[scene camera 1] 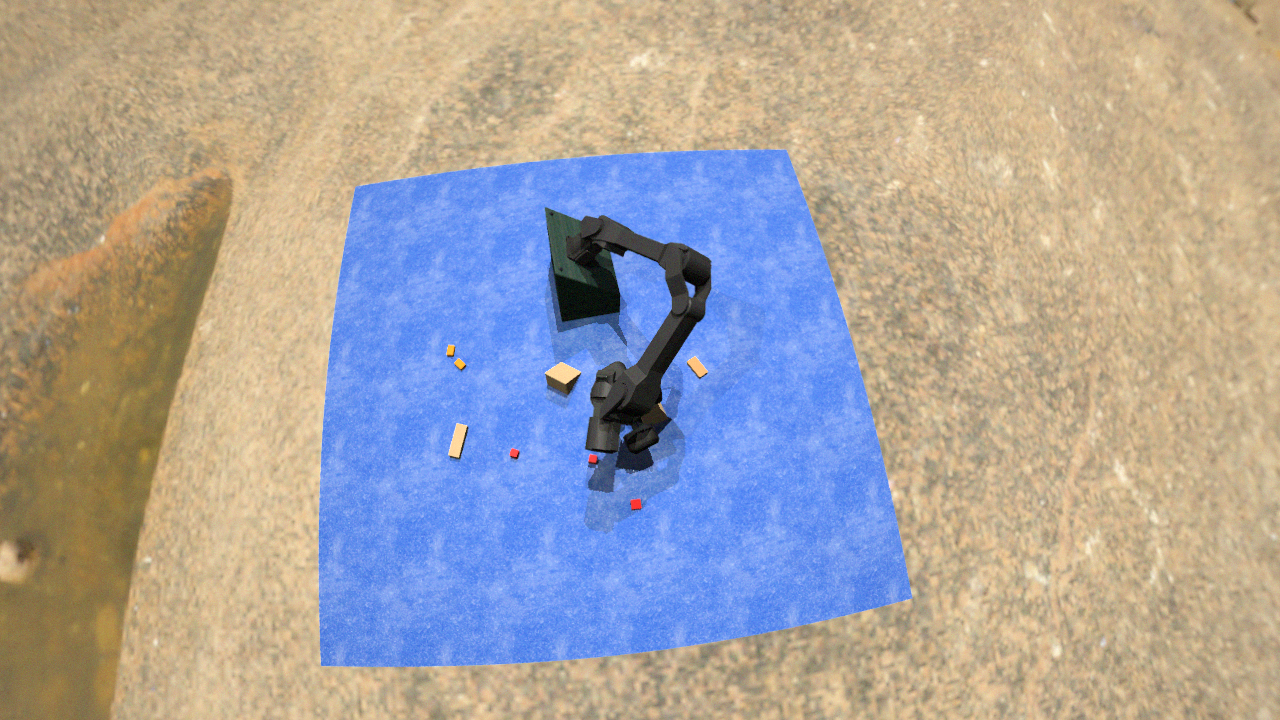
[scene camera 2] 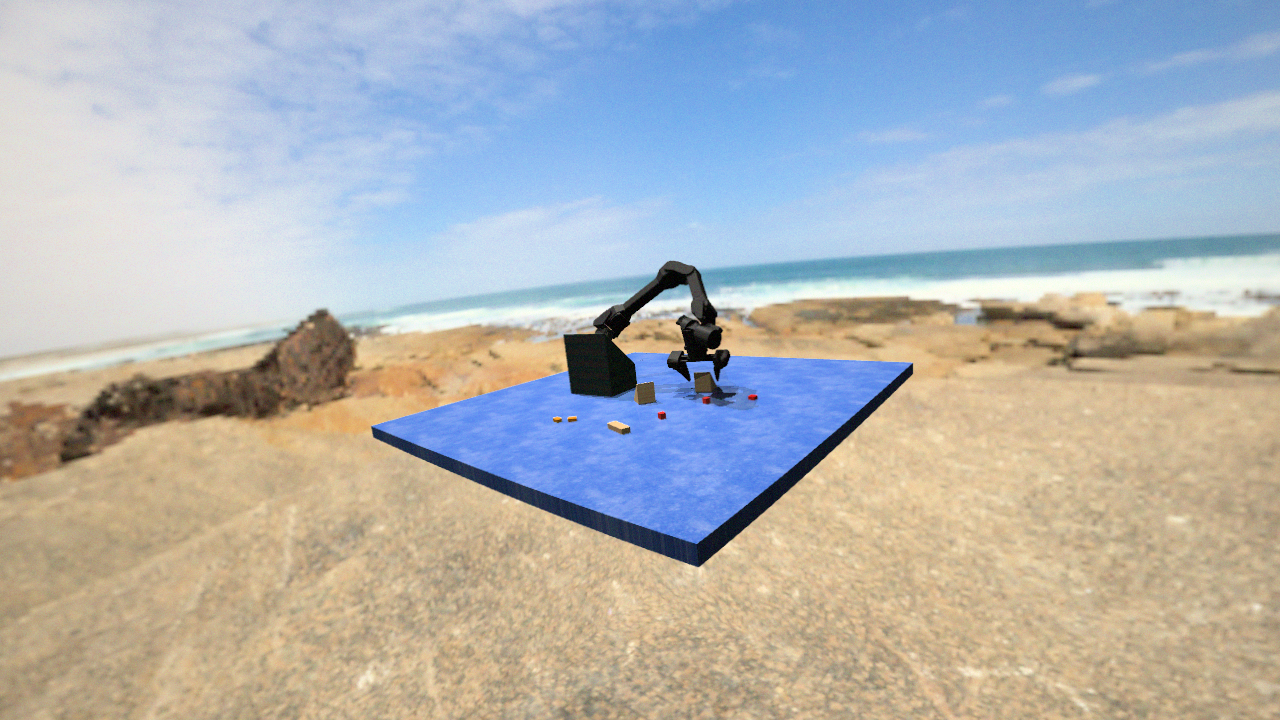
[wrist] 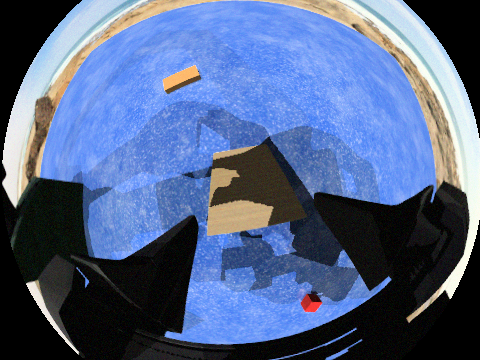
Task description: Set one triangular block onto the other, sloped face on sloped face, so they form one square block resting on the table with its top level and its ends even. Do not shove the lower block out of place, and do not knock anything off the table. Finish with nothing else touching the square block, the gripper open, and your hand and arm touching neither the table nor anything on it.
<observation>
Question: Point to a tan triangular block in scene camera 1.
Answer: At 562,377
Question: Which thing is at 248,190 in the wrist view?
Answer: A tan triangular block.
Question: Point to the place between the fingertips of my gripper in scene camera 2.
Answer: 703,380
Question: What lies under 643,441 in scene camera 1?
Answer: My gripper.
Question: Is my gripper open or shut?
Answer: Open.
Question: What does my gripper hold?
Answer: Nothing.
</observation>
